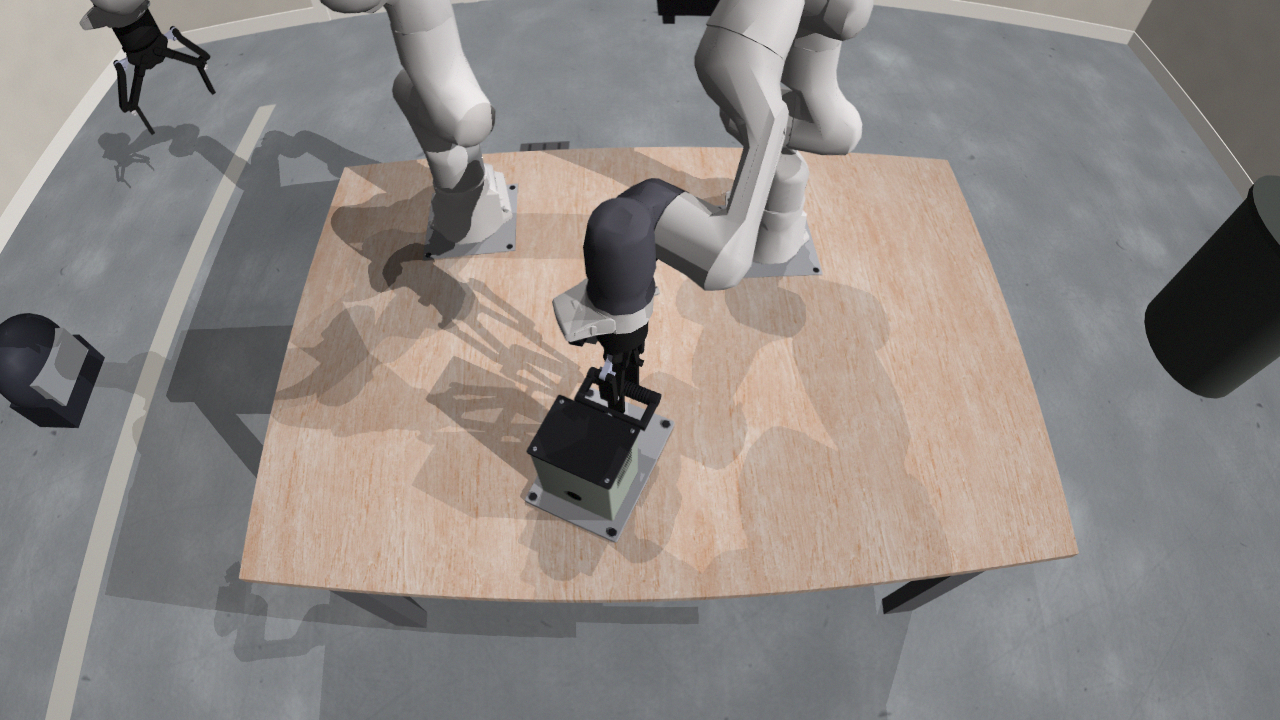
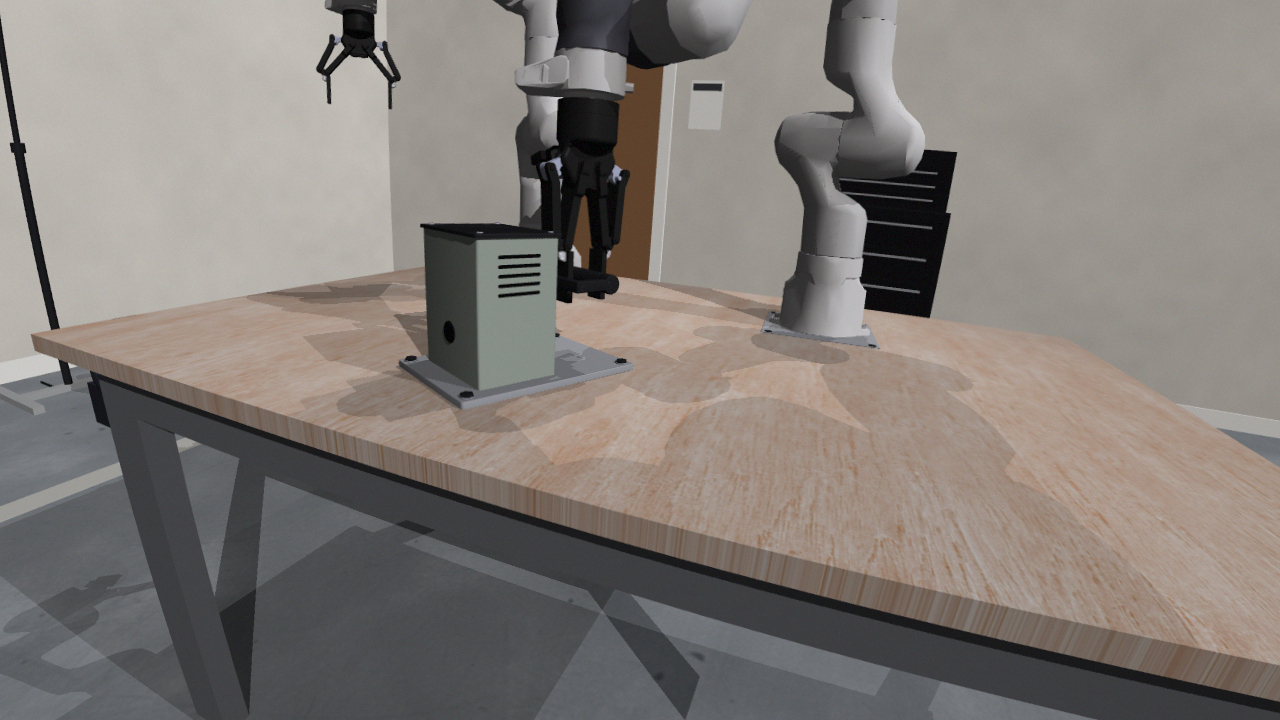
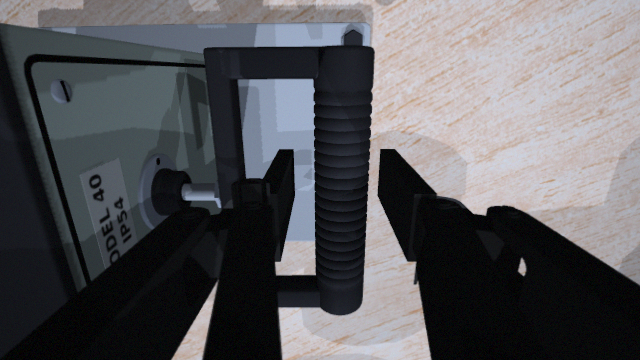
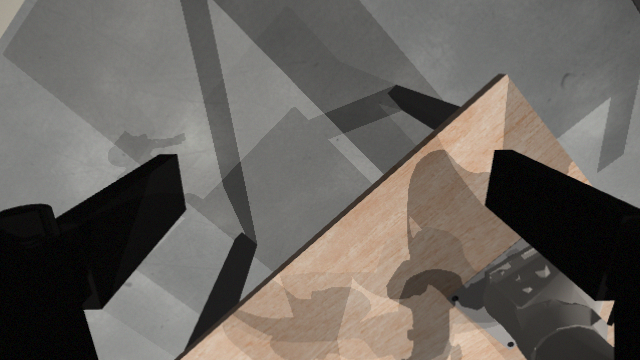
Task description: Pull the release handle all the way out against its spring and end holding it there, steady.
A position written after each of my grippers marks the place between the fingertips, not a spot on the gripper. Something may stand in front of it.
In view: my left gripper [image 2: 580,299], my right gripper [image 1: 182,111] and a release handle [image 3: 342,75].
My left gripper also shows in image 1 [image 1: 623,396] and in image 3 [image 3: 336,172]. My right gripper also shows in image 2 [image 2: 360,105] and in image 4 [image 4: 336,180].
